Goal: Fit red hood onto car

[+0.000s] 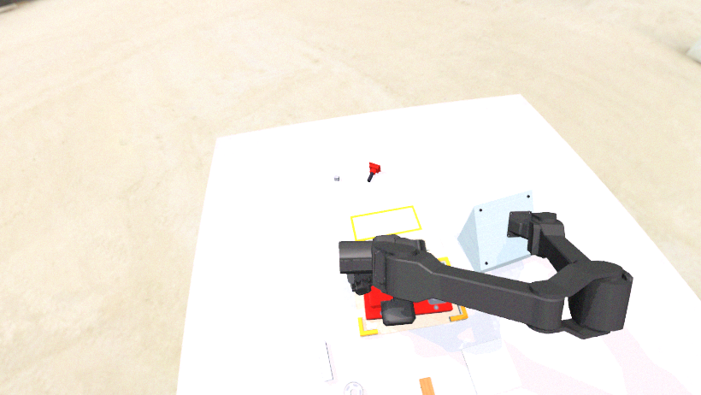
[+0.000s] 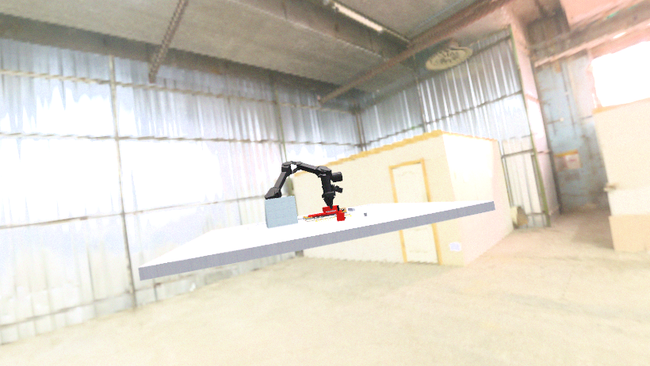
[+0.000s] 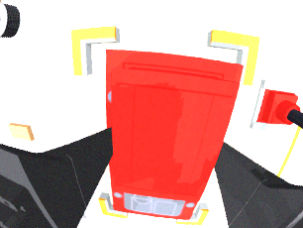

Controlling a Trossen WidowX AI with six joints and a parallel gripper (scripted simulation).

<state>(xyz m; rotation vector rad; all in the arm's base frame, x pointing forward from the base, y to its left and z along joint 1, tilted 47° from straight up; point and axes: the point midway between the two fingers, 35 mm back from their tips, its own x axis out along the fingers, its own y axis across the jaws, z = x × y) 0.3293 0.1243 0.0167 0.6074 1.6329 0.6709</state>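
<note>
My gripper tip is now 2 cm above the engine block and 1 cm to the right of it. From my gripper tip the other things lie so: jig: 4 cm behind, 3 cm below, 2 cm to the right; red hood: 1 cm above.
</note>
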